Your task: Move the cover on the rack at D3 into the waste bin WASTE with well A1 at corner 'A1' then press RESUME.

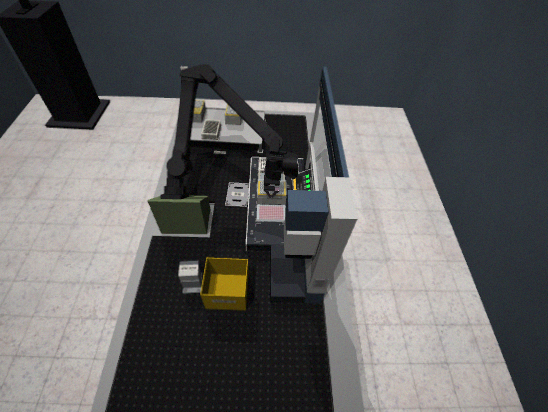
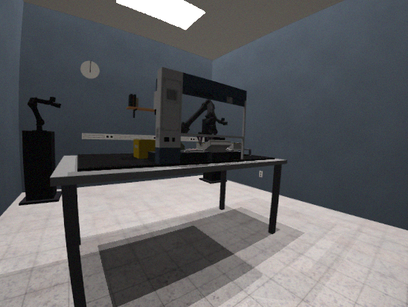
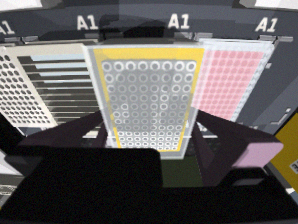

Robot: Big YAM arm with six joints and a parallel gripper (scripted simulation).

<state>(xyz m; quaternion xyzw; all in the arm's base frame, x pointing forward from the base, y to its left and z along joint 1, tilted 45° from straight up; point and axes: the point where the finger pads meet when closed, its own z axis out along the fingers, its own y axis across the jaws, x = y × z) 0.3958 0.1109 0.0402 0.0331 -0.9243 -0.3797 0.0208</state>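
My hand is 10 mm below the clear cover. Also, from my hand: yellow-framed tip rack 10 mm ahead, 10 mm to the left, 10 mm below; then pink plate 10 mm ahead, 100 mm to the right, 50 mm below; then liquid handler tower 180 mm ahead, 400 mm to the right, 160 mm above.
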